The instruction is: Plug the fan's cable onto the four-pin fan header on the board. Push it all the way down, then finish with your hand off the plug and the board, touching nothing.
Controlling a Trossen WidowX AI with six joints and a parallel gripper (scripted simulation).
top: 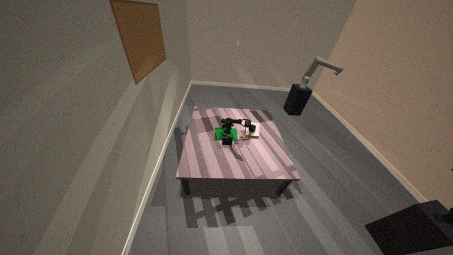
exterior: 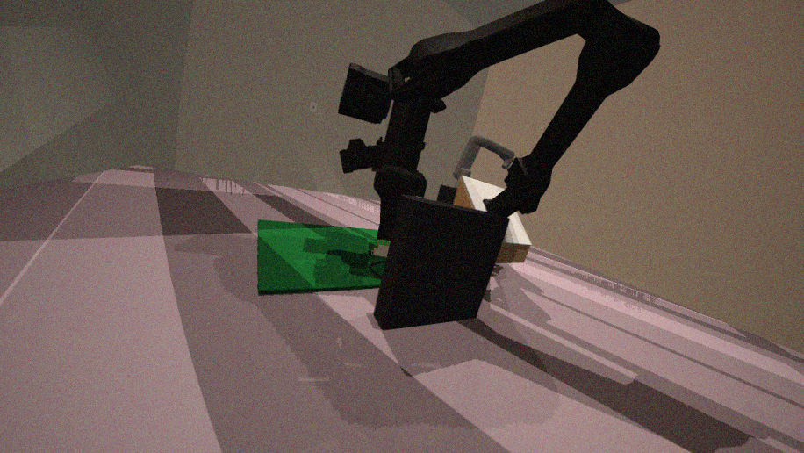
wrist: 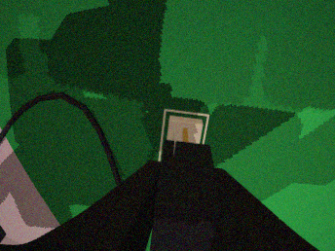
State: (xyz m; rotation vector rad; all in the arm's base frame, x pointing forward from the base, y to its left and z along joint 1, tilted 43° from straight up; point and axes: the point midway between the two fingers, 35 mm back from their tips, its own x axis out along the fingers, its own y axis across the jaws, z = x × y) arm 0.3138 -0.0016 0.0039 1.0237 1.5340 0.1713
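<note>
Right now my gripper tip is 60 mm above the green board, 30 mm to the left of it and 20 mm short of it. The rest, counted from my gripper tip: black fan block: 150 mm to the left, 30 mm ahead, 20 mm above; black plug: 10 mm behind, 10 mm above.
</note>
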